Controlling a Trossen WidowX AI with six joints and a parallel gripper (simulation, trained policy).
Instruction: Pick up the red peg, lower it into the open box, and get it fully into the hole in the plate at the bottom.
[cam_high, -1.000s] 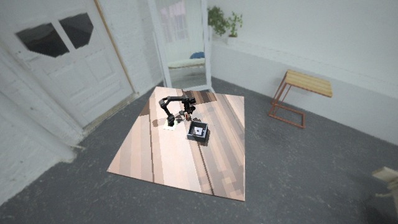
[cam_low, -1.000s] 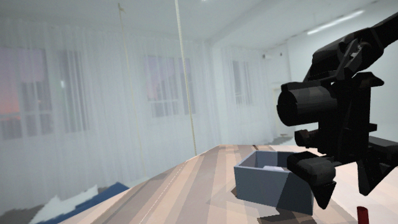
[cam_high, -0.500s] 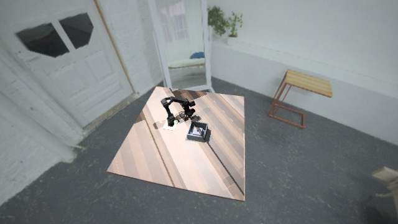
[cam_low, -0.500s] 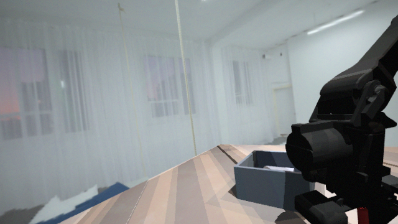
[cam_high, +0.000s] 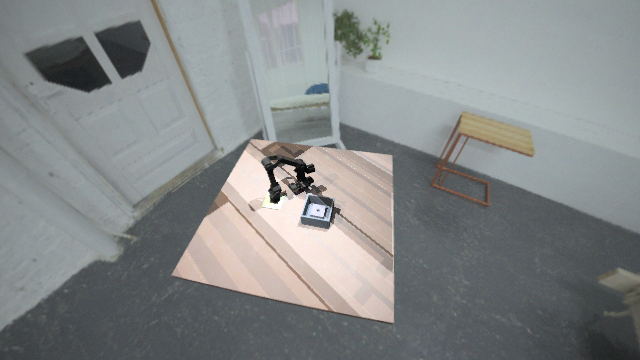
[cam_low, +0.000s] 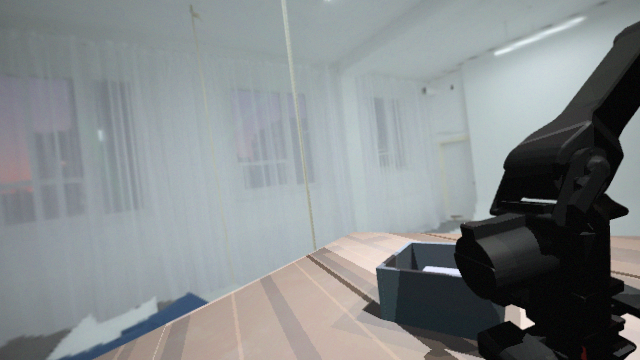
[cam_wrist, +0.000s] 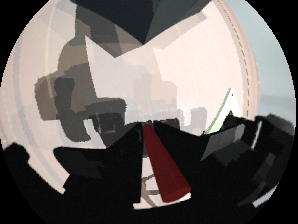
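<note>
My gripper tip is now 3 cm below the red peg, 1 cm to the right of it and 1 cm past it. Round my gripper tip: pale plate 17 cm to the right, 17 cm ahead, 4 cm above; then grey box 17 cm to the right, 17 cm ahead, 2 cm above.
</note>
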